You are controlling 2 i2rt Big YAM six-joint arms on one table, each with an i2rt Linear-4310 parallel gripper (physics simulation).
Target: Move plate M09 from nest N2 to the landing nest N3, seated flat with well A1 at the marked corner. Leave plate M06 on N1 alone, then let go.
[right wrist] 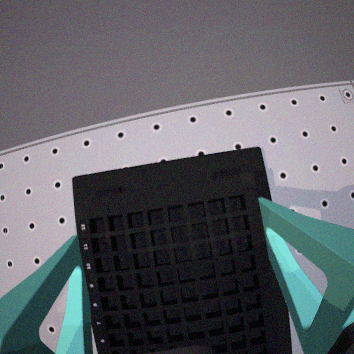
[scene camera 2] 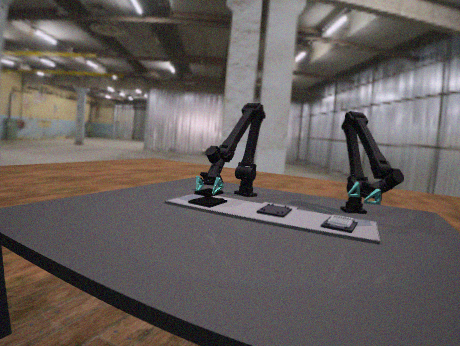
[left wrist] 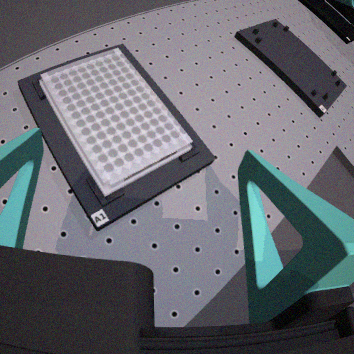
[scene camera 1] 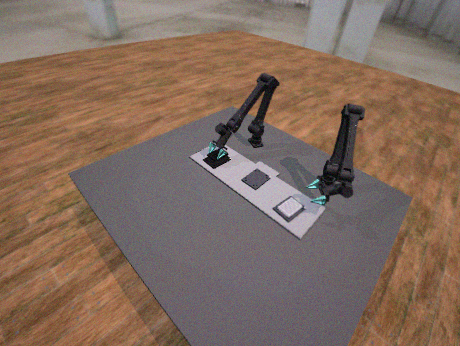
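Observation:
The black well plate M09 (scene camera 1: pixel 217 154) (scene camera 2: pixel 208 192) (right wrist: pixel 175 253) is held between the fingers of my right gripper (scene camera 1: pixel 217 151) (scene camera 2: pixel 208 185) (right wrist: pixel 168 227). The plate hangs a little above its dark nest (scene camera 1: pixel 213 162) (scene camera 2: pixel 207 202) at the left end of the board. The bare middle nest (scene camera 1: pixel 255 178) (scene camera 2: pixel 274 209) (left wrist: pixel 291 63) carries corner pegs. The white plate M06 (scene camera 1: pixel 290 206) (scene camera 2: pixel 340 220) (left wrist: pixel 112 116) sits in its nest at the right end, with an A1 label (left wrist: pixel 99 218) at one corner. My left gripper (scene camera 1: pixel 316 192) (scene camera 2: pixel 364 193) (left wrist: pixel 142 148) is open and empty just above and beside the white plate.
The nests stand on a perforated light grey board (scene camera 1: pixel 270 199) (scene camera 2: pixel 304 217) (left wrist: pixel 218 105) (right wrist: pixel 140 140), which lies on a dark grey mat (scene camera 1: pixel 194 257) over a wooden floor. The two arm bases stand behind the board.

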